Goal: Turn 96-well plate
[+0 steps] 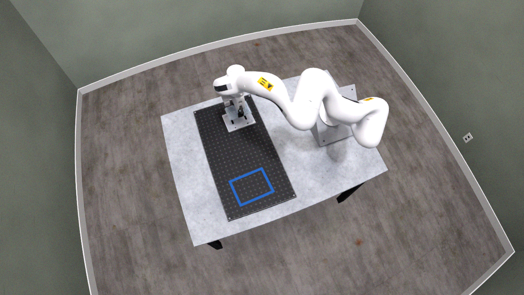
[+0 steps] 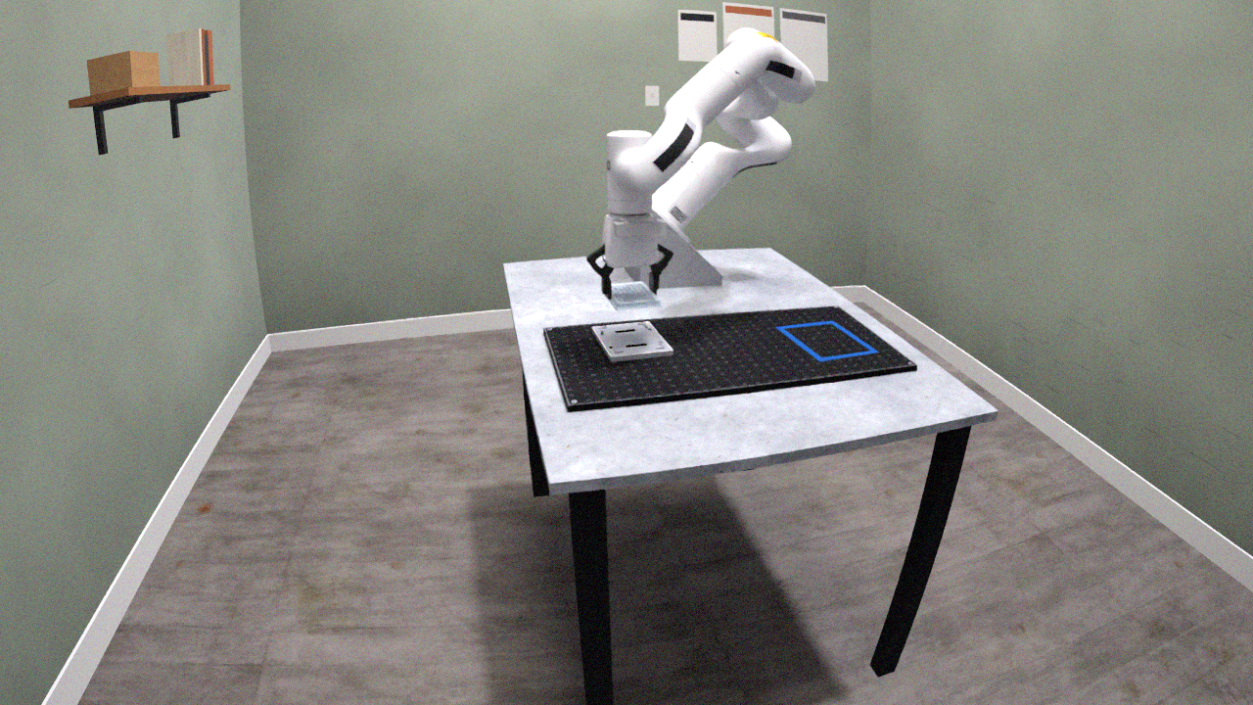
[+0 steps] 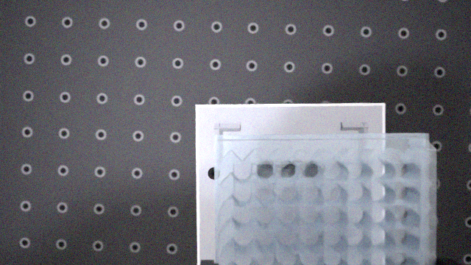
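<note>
My gripper is now 10 cm above the slotted fixture plate. From my hand the other things lie so: 96-well plate 1 cm below.
</note>
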